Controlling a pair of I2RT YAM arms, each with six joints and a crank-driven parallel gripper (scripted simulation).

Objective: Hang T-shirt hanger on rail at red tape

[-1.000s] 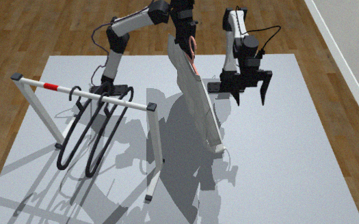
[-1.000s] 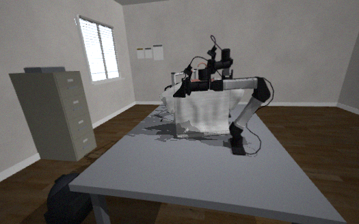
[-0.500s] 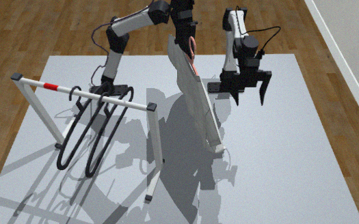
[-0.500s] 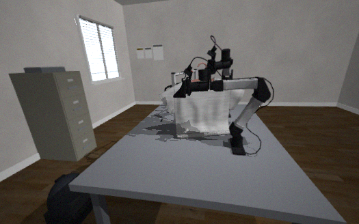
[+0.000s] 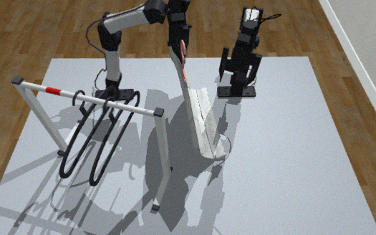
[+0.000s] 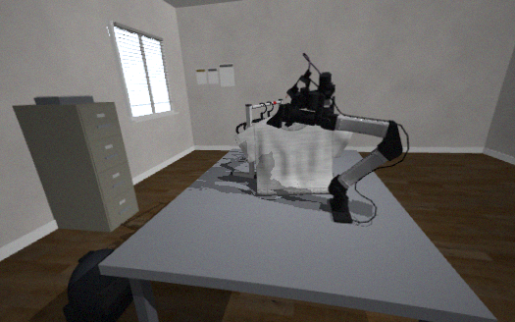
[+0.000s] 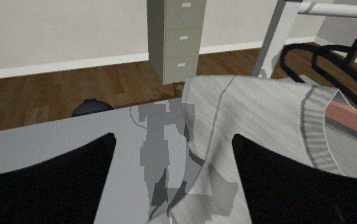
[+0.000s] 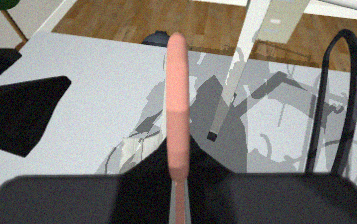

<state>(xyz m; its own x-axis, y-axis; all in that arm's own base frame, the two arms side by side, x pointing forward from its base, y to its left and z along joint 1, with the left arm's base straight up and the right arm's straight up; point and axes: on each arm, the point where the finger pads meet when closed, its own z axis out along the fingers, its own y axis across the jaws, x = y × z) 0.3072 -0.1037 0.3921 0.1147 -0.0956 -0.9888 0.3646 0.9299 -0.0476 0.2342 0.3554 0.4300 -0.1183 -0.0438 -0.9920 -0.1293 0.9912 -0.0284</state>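
Note:
The pink hanger is 9 cm behind my left hand, 18 cm to the right of it and 1 cm above it.

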